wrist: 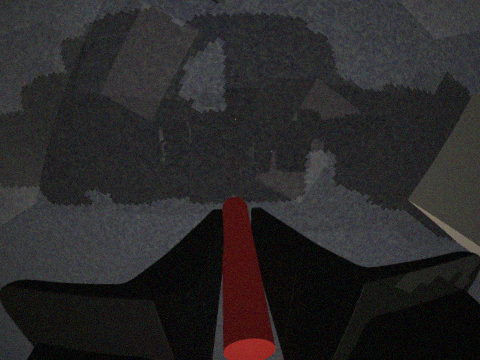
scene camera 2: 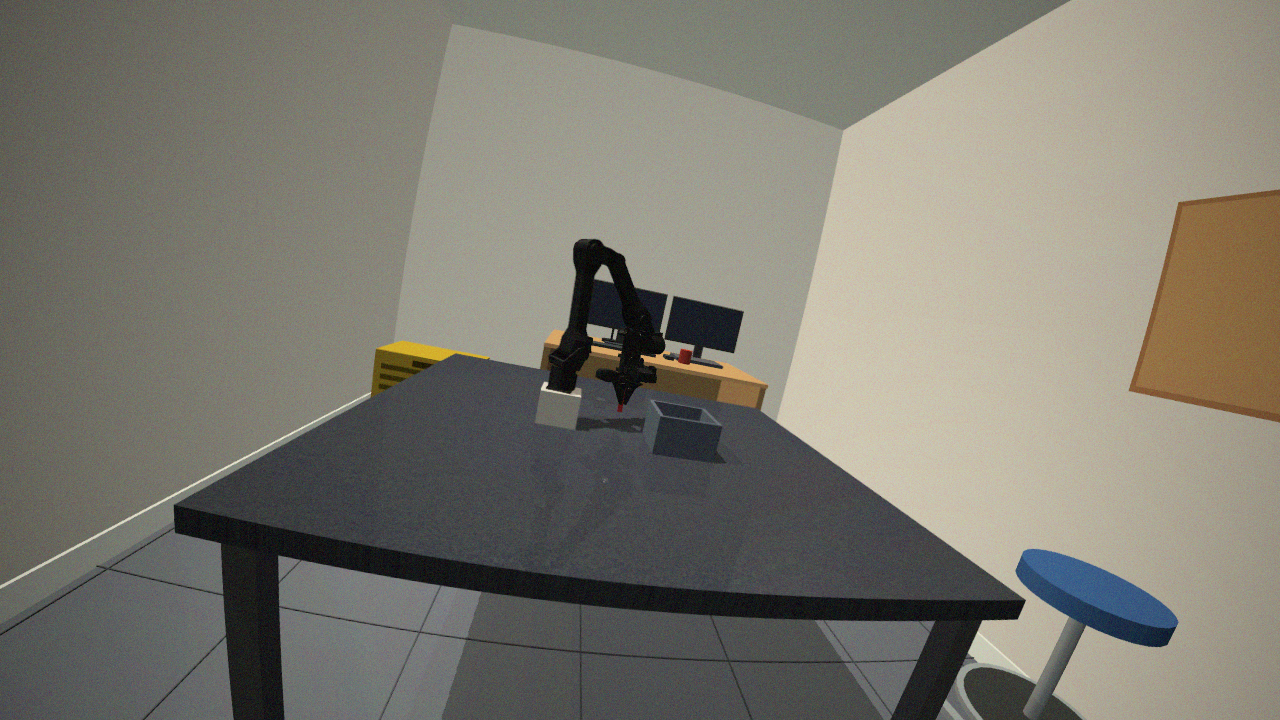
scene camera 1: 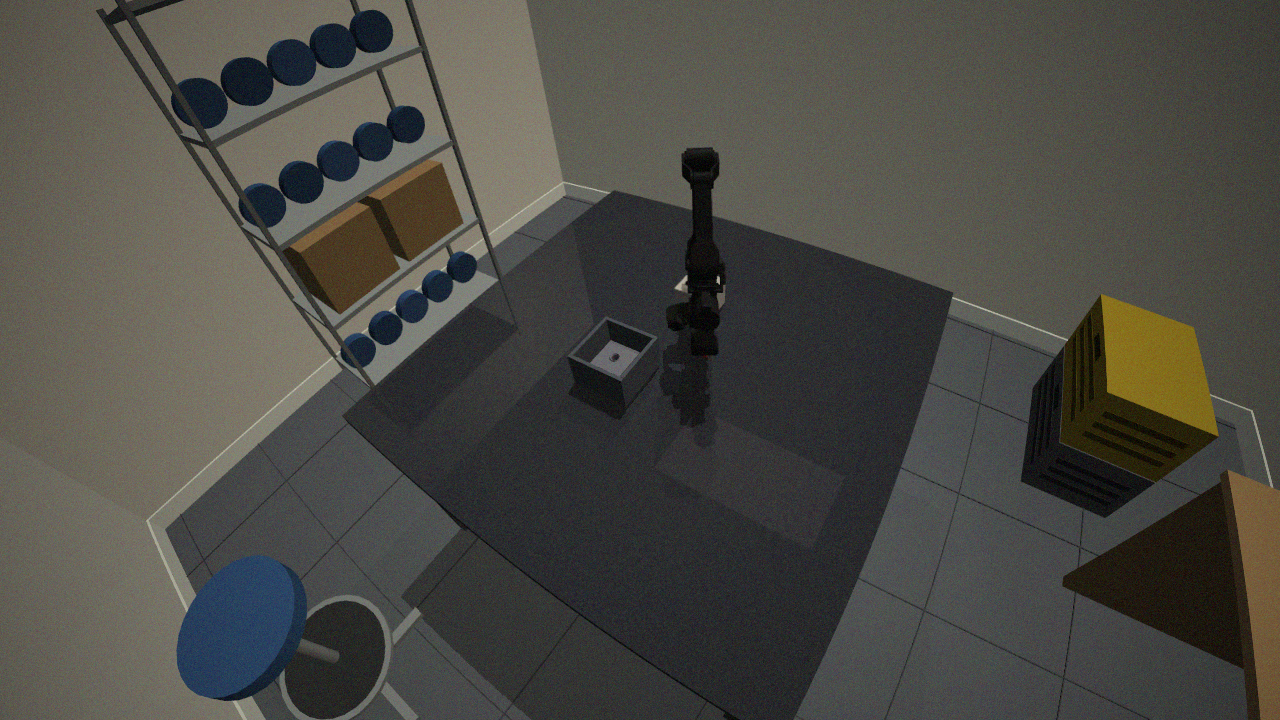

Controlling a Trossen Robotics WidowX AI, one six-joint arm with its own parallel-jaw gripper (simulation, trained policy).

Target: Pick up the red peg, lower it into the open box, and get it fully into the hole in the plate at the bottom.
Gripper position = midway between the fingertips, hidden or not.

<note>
In view: the gripper (scene camera 2: pixel 622 404), a grey box (scene camera 1: pixel 621 390) and a plate (scene camera 1: pixel 615 358).
The gripper also shows in the wrist view (wrist: pixel 237 217) and in scene camera 1 (scene camera 1: pixel 702 348). The wrist view misses the plate: it is out of frame. Scene camera 2 misses the plate, which is hidden by the grey box.
</note>
